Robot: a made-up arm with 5 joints.
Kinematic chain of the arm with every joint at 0, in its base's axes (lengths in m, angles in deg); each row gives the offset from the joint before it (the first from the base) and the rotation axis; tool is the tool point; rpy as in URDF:
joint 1: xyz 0 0 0.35 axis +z
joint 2: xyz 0 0 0 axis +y
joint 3: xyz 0.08 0 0.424 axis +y
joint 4: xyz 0.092 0 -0.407 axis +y
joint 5: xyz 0.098 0 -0.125 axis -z
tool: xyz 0 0 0 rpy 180 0 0
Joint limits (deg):
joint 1: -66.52..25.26
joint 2: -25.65..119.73
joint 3: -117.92..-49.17
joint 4: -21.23..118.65
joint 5: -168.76..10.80
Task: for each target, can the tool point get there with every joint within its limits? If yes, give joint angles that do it. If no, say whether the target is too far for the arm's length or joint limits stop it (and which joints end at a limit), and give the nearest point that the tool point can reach.
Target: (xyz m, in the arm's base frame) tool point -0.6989 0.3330 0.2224
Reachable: no: joint limits stop it (at a limit: joint 2, joint 3) | nearest point -0.1505 0.0717 -0.0810 | short by 0.679 m
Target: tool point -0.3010 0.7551 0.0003
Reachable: no: joint limits stop it (at a limit: joint 1, joint 2, joint 3) | nearest point -0.0720 0.1657 -0.1218 | short by 0.644 m
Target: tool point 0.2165 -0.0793 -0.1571
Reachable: yes | joints -20.13 87.48 -69.15 98.69 -71.92
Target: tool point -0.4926 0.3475 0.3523
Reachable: no: joint limits stop it (at a limit: joint 2, joint 3) | nearest point -0.1180 0.0832 -0.0475 | short by 0.608 m
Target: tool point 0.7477 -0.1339 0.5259
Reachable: yes | joints -10.15 30.51 -107.64 93.76 -61.03
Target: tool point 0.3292 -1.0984 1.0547
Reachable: no: too far | nearest point 0.3252 -0.7485 0.8551 | short by 0.403 m
